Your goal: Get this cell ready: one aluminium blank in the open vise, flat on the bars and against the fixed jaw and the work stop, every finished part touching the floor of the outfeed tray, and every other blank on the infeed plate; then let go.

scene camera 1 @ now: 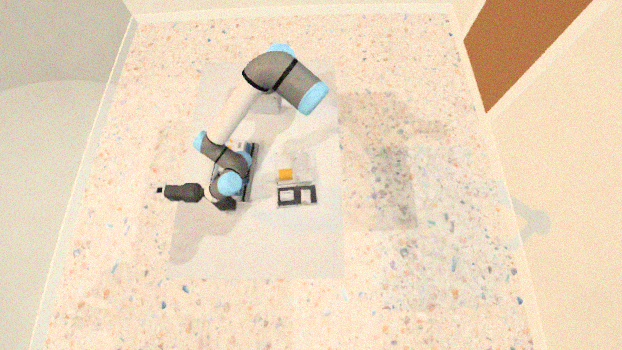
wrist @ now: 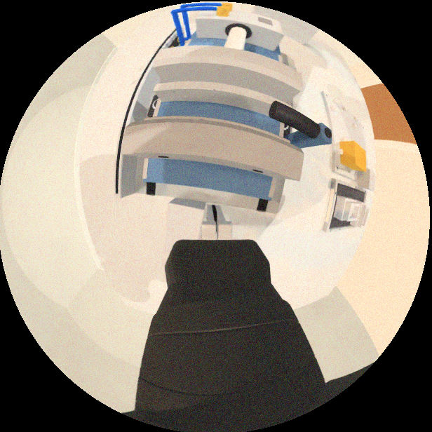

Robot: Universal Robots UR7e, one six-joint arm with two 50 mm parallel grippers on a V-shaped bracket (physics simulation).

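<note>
My gripper (wrist: pixel 216 231) looks shut, with a thin dark line between its fingertips and no part visible in them. It points at the near end of the vise (wrist: pixel 210 142) (scene camera 1: pixel 254 167), which the arm partly covers in the scene view. Blue bed shows between the pale jaws; I make out no blank there. The infeed plate (scene camera 1: pixel 298 196) (wrist: pixel 350 192) is dark and carries two pale shapes that look like blanks, a left one (scene camera 1: pixel 287 195) and a right one (scene camera 1: pixel 306 195). An orange block (scene camera 1: pixel 285 174) (wrist: pixel 353 156) sits at the near left of the clear outfeed tray (scene camera 1: pixel 295 183).
A black handle (wrist: pixel 294 120) on a blue lever sticks out from the vise's right side. Blue rods (wrist: pixel 180 25) with an orange piece (wrist: pixel 224 10) stand at its far left. The bracket's other gripper body (scene camera 1: pixel 184 192) lies level, pointing left over the sheet's edge.
</note>
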